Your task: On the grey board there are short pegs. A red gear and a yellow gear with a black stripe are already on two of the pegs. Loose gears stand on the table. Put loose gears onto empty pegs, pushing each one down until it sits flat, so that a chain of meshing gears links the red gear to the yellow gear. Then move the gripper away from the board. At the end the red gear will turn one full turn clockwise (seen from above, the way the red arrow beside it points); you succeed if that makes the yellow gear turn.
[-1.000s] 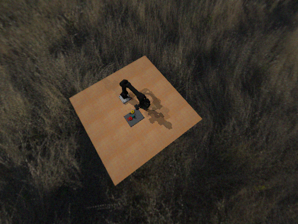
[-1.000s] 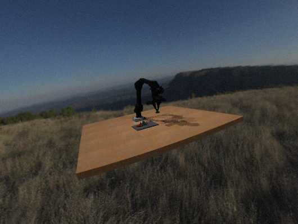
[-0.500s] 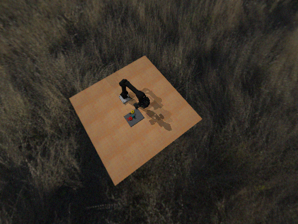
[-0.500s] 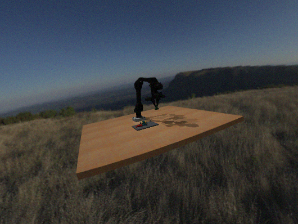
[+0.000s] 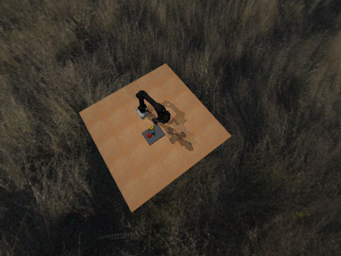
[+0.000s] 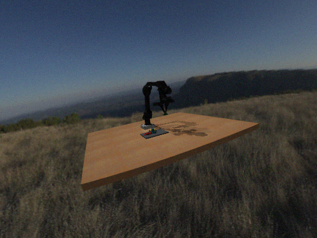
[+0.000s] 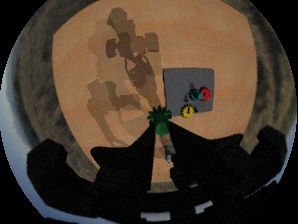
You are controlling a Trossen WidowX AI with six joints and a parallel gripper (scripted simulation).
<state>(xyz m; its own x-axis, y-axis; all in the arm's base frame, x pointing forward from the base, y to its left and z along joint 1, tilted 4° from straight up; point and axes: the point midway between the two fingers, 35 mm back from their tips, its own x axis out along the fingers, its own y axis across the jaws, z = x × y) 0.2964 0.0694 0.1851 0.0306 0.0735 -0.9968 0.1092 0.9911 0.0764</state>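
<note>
My gripper tip is now 150 mm to the left of the teal gear and 140 mm above it. Also, from my gripper tip: green gear: 10 mm below; yellow gear: 150 mm below, 120 mm to the right, 60 mm behind; red gear: 190 mm to the right, 150 mm below.
</note>
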